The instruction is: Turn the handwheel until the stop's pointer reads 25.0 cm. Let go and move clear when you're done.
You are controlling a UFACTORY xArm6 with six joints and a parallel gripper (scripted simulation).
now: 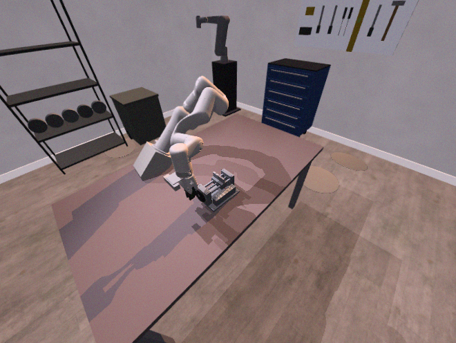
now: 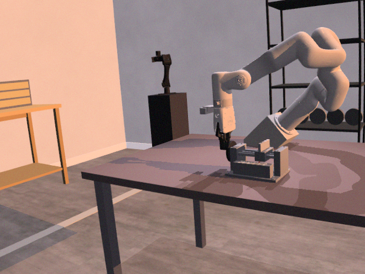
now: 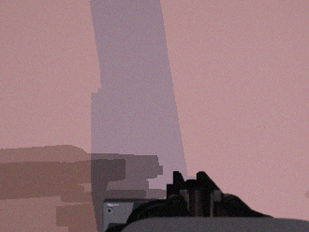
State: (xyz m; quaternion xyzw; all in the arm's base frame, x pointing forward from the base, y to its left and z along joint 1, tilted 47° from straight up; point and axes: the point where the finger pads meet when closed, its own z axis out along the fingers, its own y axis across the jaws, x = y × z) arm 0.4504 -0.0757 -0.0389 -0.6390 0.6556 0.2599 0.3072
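Right now my hand is 20 mm to the right of the black handwheel and 10 mm above it. Round my hand: sliding stop block: 180 mm to the left, 30 mm ahead, 10 mm below.
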